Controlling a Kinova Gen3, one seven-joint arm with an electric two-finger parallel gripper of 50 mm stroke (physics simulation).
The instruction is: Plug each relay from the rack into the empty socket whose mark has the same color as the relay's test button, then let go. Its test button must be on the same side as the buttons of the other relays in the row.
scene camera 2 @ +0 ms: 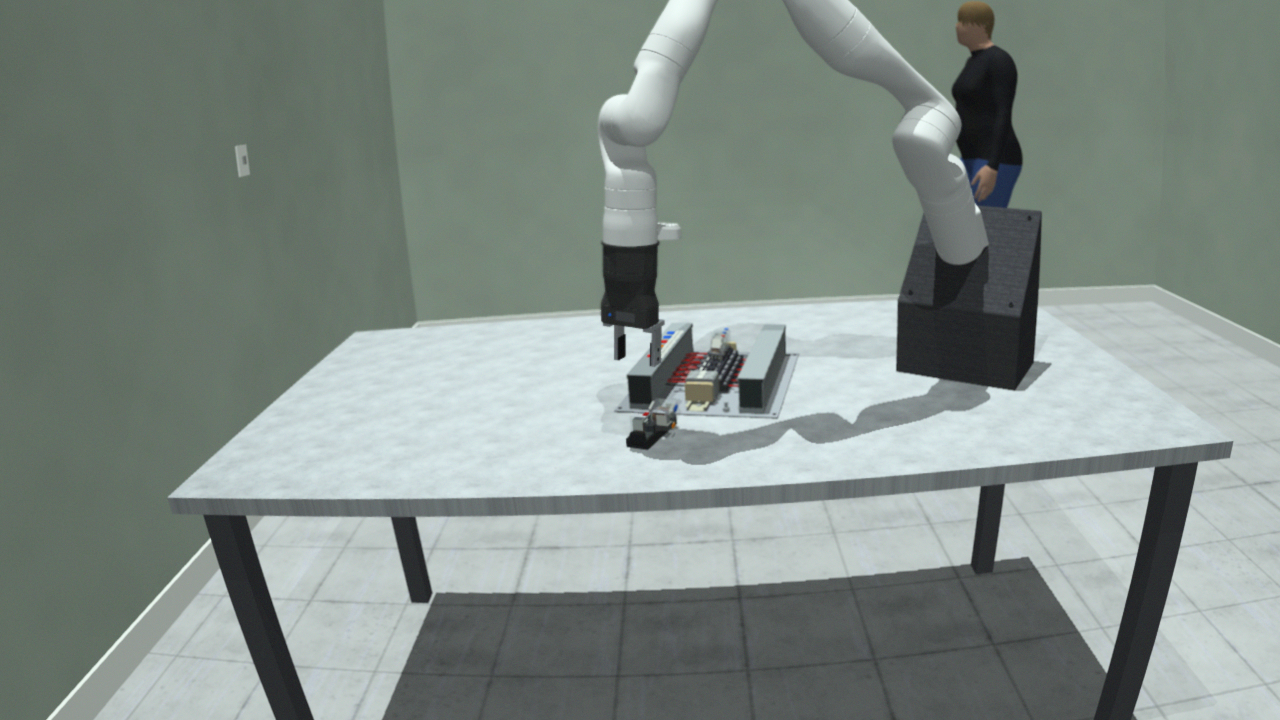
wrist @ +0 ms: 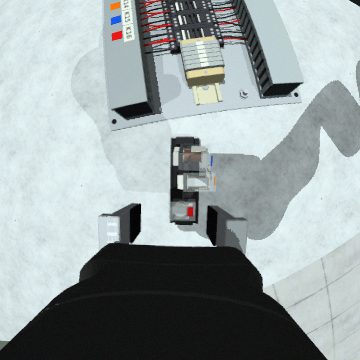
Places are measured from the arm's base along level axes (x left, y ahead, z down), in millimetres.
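Where they show: gripper, fingertip midpoint: (scene camera 2: 637,361) (wrist: 173,218); arm's base, link origin: (scene camera 2: 960,244).
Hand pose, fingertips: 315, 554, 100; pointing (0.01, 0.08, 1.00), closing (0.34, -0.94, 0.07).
Note:
Things, the pixels of their top centre, and the offset from my fingertips, as dx, dy, dz.
- black rack, top centre: (wrist: 183,180) (scene camera 2: 651,420) -22, -11, +103
- red-button relay, top centre: (wrist: 182,211) (scene camera 2: 640,413) +8, -1, +78
- orange-button relay, top centre: (wrist: 196,181) (scene camera 2: 659,410) -17, -25, +84
- blue-button relay, top centre: (wrist: 192,155) (scene camera 2: 664,399) -45, -30, +78
- left duct, top centre: (wrist: 118,4) (scene camera 2: 662,346) -267, -6, +63
- right duct, top centre: (scene camera 2: 764,348) -238, -186, +63
- mounting plate, top centre: (wrist: 188,15) (scene camera 2: 714,379) -252, -96, +123
- beige-ended terminal block, top centre: (wrist: 201,53) (scene camera 2: 701,374) -158, -81, +79
My gripper (scene camera 2: 637,358) (wrist: 173,218) is open and empty, high above the table, its fingers on either side of the rack's near end in the wrist view. The black rack (scene camera 2: 640,440) (wrist: 174,194) holds three clear relays. The red-button relay (wrist: 181,211) looks upright. The orange-button relay (wrist: 198,182) and the blue-button relay (wrist: 192,156) lean or lie over to the right, their buttons at their right ends. The black sockets (wrist: 191,21) near the terminal block look empty. Orange (wrist: 115,6), blue (wrist: 116,20) and red (wrist: 116,35) marks sit on the left duct. The row's far part is cut off.
The left duct (scene camera 2: 660,362) (wrist: 125,65) and right duct (scene camera 2: 762,367) (wrist: 270,45) stand tall along the mounting plate (scene camera 2: 787,385) (wrist: 167,110). A beige-ended terminal block (scene camera 2: 701,390) (wrist: 202,57) stands between them. A person (scene camera 2: 987,107) stands behind the robot's black base (scene camera 2: 962,340).

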